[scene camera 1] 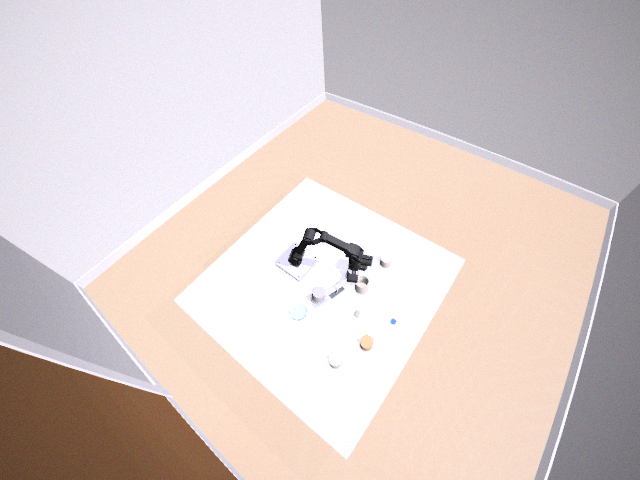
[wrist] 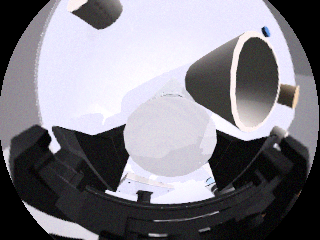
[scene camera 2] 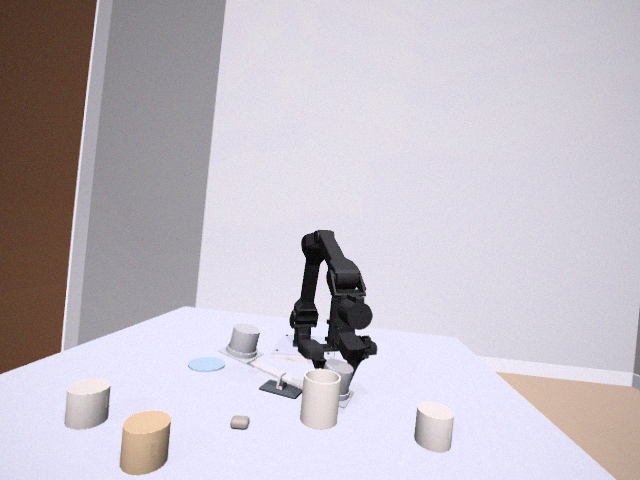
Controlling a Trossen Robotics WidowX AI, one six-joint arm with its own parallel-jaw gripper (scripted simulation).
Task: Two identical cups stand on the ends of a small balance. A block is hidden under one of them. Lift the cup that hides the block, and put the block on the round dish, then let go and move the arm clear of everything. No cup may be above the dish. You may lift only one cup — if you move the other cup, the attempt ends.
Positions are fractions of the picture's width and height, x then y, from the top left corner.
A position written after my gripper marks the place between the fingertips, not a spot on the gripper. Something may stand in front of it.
Observation:
My gripper (wrist: 0.53, 0.52) holds a grey cup (wrist: 0.53, 0.57). I also see a grey cup (scene camera 2: 0.38, 0.71).

